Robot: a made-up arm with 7 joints. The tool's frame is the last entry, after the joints. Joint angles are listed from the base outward.
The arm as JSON. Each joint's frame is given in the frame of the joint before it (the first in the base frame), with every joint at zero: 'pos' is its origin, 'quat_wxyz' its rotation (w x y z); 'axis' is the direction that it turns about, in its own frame. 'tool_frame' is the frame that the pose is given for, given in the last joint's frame.
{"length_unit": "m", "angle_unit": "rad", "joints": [
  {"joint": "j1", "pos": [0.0, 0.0, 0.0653], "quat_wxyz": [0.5, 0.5, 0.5, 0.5], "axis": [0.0, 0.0, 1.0]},
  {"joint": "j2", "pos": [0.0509, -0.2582, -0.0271], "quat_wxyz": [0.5, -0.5, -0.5, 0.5], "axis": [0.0, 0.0, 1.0]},
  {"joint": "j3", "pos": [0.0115, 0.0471, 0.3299], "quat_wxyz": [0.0, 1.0, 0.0, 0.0], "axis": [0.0, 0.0, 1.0]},
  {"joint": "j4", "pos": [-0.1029, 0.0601, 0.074], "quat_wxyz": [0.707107, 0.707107, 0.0, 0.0], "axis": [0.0, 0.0, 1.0]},
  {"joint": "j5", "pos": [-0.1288, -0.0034, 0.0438], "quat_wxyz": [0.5, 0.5, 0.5, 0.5], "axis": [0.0, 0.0, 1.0]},
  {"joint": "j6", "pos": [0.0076, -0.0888, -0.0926], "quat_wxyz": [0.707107, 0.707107, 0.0, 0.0], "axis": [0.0, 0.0, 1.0]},
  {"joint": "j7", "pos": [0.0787, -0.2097, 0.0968], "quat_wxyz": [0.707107, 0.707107, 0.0, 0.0], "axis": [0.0, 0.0, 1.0]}
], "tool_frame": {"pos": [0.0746, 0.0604, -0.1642], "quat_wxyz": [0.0, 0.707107, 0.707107, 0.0]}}
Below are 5 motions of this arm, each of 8 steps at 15 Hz.
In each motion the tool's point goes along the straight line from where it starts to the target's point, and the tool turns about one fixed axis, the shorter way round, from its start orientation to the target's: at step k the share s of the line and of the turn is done. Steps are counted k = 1, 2, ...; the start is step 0. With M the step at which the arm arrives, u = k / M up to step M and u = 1 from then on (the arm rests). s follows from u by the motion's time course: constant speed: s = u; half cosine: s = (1 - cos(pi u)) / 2; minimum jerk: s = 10 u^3 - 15 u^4 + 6 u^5.
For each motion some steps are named. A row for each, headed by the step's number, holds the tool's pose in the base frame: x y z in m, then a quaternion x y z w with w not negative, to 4 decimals.
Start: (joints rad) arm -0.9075 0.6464 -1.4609 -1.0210 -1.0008 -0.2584 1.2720
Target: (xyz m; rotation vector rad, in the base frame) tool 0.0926 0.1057 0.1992 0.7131 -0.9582 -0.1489
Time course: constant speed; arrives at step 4
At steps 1, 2, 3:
1: 0.1715 0.0544 0.1981 0.3909 -0.3255 -0.1756 0.8429
2: 0.1452 0.0715 0.1985 0.3736 -0.3685 -0.1408 0.8395
3: 0.1189 0.0886 0.1988 0.3551 -0.4103 -0.1056 0.8333

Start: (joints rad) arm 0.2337 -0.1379 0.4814 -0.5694 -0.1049 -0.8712 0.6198
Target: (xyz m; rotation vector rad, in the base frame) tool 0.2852 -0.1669 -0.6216 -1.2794 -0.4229 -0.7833
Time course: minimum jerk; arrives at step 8
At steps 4, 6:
4: 0.1179 -0.0101 -0.6308 -0.3844 0.0588 -0.3174 0.8649
6: 0.2506 -0.1344 -0.6235 -0.5422 -0.1400 -0.3493 0.7512

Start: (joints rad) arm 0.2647 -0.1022 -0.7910 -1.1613 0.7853 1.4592 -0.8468
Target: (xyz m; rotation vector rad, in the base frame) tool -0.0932 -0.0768 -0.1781 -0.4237 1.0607 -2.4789
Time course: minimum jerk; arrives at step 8
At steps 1, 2, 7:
1: -0.0266 -0.0428 -0.1182 -0.6201 0.4073 -0.6570 0.1338
2: -0.0325 -0.0459 -0.1235 -0.5838 0.4097 -0.6864 0.1420
7: -0.0921 -0.0762 -0.1771 -0.1603 0.3818 -0.8871 0.2039

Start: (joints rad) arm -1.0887 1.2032 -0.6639 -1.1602 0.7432 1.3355 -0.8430
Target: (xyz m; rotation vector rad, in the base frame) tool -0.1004 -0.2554 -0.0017 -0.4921 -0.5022 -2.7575
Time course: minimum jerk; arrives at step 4
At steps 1, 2, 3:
1: -0.1115 -0.2428 0.0212 -0.2040 -0.2216 -0.9476 0.1066
2: -0.1066 -0.2484 0.0111 -0.1895 -0.2009 -0.9530 0.1247
3: -0.1017 -0.2539 0.0009 -0.1749 -0.1800 -0.9574 0.1427

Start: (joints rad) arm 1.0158 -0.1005 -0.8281 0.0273 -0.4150 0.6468 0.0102
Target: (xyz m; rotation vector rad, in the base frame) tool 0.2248 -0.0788 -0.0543 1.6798 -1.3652 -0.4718
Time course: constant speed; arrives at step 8
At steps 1, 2, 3, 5, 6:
1: 0.3208 0.0910 -0.1860 0.7157 -0.3376 -0.2534 0.5564
2: 0.3071 0.0667 -0.1672 0.7131 -0.3698 -0.2453 0.5427
3: 0.2934 0.0425 -0.1484 0.7096 -0.4015 -0.2369 0.5284
5: 0.2660 -0.0060 -0.1108 0.6998 -0.4632 -0.2192 0.4976
6: 0.2522 -0.0303 -0.0919 0.6936 -0.4933 -0.2099 0.4813

